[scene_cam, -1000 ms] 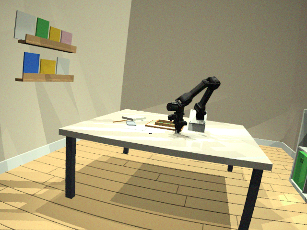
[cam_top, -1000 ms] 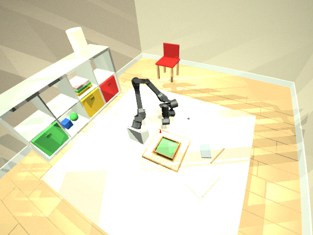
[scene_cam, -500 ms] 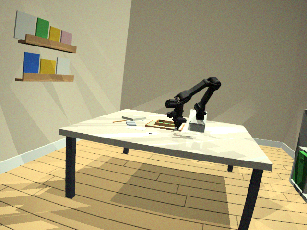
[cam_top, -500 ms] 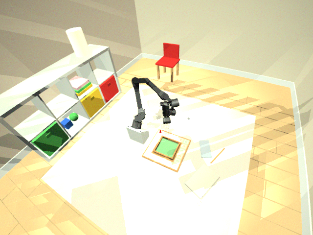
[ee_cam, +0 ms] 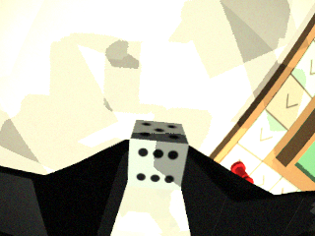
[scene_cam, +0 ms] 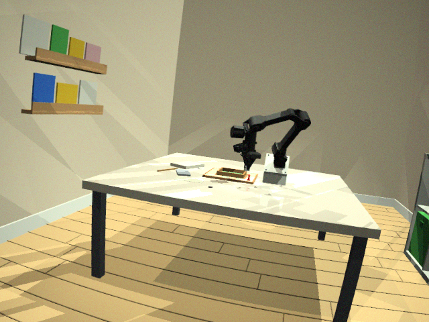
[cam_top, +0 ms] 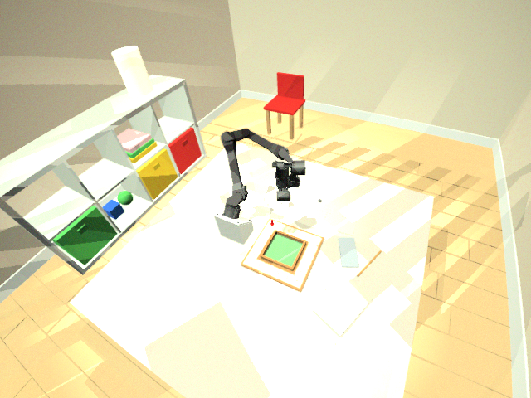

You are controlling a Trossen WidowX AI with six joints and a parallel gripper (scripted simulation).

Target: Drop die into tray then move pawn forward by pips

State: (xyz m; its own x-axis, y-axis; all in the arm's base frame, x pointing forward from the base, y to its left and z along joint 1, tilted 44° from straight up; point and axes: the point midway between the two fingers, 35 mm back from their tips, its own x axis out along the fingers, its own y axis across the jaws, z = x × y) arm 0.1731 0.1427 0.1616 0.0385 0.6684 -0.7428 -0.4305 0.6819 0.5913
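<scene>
Now: gripper tip 11 cm to the left of the red pawn, 6 cm above it and 1 cm past it. The rest, counted from my gripper tip: dice tray: 23 cm to the right, 10 cm ahead, 9 cm below; then white die: right at my gripper tip.
</scene>
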